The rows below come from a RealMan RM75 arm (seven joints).
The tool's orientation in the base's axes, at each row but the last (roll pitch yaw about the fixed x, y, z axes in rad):
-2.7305, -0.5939, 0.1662
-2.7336, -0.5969, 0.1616
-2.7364, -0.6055, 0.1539
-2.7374, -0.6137, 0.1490
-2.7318, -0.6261, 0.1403
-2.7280, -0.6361, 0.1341
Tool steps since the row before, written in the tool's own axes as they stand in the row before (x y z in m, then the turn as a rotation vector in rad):
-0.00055, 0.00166, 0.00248, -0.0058, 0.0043, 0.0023
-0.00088, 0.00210, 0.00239, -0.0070, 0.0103, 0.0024
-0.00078, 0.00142, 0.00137, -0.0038, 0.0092, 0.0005
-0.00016, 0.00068, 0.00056, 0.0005, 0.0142, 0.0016
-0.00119, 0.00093, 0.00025, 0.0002, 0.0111, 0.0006
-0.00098, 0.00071, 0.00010, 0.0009, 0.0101, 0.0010
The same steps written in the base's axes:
0.00126, -0.00033, -0.00274, -0.0021, -0.0034, -0.0064
0.00112, -0.00081, -0.00300, -0.0009, -0.0088, -0.0091
0.00051, -0.00070, -0.00194, 0.0005, -0.0083, -0.0055
0.00038, -0.00035, -0.00073, 0.0063, -0.0116, -0.0055
-0.00050, -0.00083, -0.00118, 0.0044, -0.0094, -0.0039
-0.00048, -0.00068, -0.00089, 0.0048, -0.0083, -0.0035

